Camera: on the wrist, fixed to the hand. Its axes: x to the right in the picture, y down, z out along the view.
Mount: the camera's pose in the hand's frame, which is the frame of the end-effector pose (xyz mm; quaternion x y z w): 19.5 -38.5 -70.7 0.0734 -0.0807 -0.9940 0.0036
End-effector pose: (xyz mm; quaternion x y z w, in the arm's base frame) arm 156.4 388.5 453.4 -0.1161 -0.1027 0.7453 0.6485
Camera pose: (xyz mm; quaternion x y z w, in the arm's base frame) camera 211.8 413.3 397.0 0.2094 -0.1134 -0.6250 0.7434
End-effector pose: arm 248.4 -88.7 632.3 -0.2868 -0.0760 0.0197 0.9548
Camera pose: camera 278.5 -157.8 597.9 0.1462 -0.3610 -0.9203 0.0379
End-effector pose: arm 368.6 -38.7 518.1 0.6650 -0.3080 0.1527 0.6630
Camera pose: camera 421.6 23.6 504.9 0.3695 0.6176 -0.6896 0.0805
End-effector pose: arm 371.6 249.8 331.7 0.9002 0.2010 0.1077 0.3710
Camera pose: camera 354.0 327.4 354.8 -0.1606 0.8735 -0.4558 0.0585
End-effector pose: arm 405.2 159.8 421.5 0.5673 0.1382 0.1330 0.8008
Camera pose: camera 399.1 216.3 361.2 -0.0658 0.5096 -0.8515 0.1046
